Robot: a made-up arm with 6 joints.
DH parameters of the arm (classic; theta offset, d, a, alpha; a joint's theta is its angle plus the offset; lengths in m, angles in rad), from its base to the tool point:
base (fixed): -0.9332 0 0.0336 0
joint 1: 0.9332 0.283 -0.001 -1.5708
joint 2: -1.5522 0 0.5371 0
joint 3: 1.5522 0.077 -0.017 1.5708
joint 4: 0 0.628 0.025 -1.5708
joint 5: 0 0.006 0.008 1.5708
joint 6: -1.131 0 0.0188 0
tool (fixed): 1.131 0.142 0 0
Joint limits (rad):
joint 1: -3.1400..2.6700
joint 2: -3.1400..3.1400
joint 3: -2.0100..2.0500
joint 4: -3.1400..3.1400
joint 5: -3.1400..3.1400
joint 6: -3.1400..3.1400
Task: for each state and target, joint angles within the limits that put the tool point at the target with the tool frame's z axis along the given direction. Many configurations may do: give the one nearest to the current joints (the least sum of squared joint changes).
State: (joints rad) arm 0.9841 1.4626 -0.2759 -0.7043 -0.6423 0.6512
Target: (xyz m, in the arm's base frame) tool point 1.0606 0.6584 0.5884 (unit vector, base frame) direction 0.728 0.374 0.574
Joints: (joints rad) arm 0.5193 1.5594 -0.4066 0.1877 -0.1975 0.6657
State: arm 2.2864 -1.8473 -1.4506 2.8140 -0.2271 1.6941
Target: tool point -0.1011 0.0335 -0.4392 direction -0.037 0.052 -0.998
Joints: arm 2.2104 -2.1282 -2.0089 3.1399 -0.9317 1.6807
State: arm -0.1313 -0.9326 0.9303 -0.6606 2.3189 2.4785
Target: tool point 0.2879 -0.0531 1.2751 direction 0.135 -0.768 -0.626
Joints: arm 0.0513 -0.0909 0.5613 -1.1261 2.1115 2.5448
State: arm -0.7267 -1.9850 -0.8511 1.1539 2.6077 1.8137
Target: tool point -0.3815 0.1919 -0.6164 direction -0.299 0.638 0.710
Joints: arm -0.0932 -2.3963 -0.7061 1.0064 2.3396 1.8115
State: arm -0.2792 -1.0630 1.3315 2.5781 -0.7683 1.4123
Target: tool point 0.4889 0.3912 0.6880 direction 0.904 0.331 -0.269
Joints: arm 0.5869 -0.2852 2.0443 1.9473 -0.2445 1.3306
